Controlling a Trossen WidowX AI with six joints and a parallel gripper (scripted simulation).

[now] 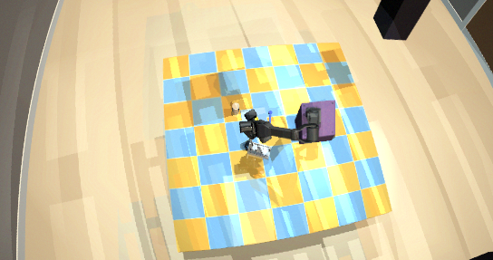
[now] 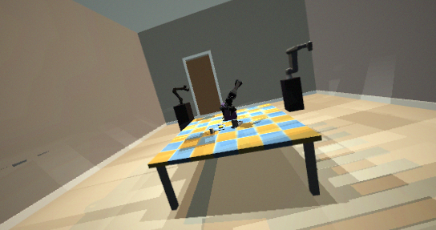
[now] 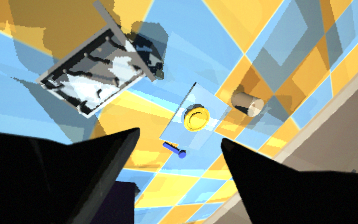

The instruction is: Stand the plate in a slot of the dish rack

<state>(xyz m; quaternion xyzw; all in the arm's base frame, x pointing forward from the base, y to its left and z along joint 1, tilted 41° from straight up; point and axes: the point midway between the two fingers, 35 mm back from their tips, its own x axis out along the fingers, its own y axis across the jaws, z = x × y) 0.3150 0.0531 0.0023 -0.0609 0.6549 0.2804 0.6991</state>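
My gripper tip is now 11 cm above the plate and 10 cm to the left of it. Also, from my gripper tip: white cup: 18 cm to the right, 10 cm below, 9 cm ahead; dish rack: 10 cm to the left, 10 cm below, 2 cm behind; blue spoon: 12 cm to the right, 12 cm below, 11 cm behind.
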